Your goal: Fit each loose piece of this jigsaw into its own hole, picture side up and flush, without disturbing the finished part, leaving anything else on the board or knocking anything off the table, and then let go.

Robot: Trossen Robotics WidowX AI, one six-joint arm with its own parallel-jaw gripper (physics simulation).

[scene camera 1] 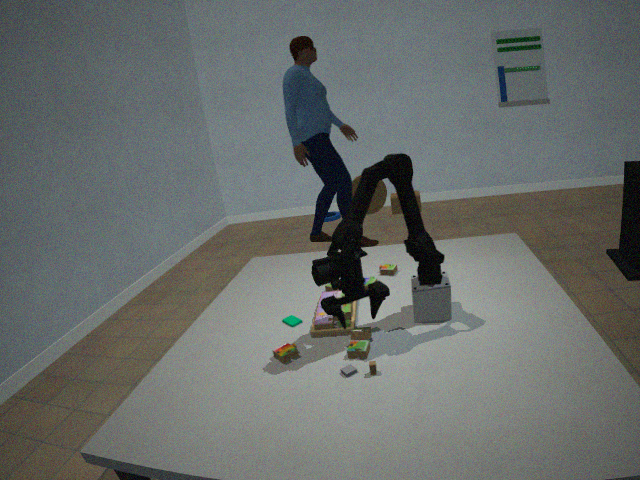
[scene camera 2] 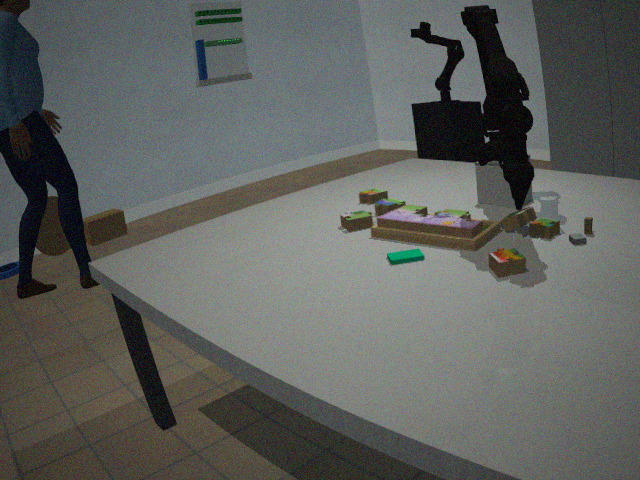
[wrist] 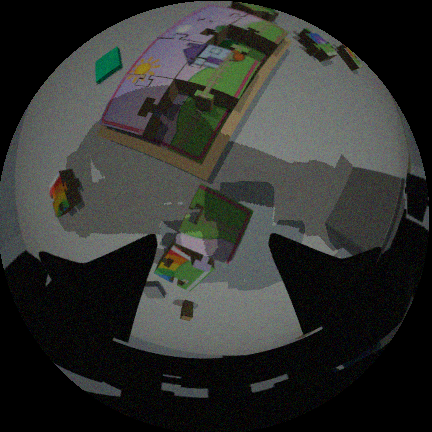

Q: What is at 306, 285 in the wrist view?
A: My gripper.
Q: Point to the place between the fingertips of my gripper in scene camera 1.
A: At 359, 323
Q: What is my gripper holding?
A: Nothing.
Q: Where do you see a jigsaw board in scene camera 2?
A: At 490, 228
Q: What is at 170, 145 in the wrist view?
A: A jigsaw board.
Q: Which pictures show my gripper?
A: Scene camera 1, scene camera 2 and the wrist view: all of them.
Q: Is my gripper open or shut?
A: Open.
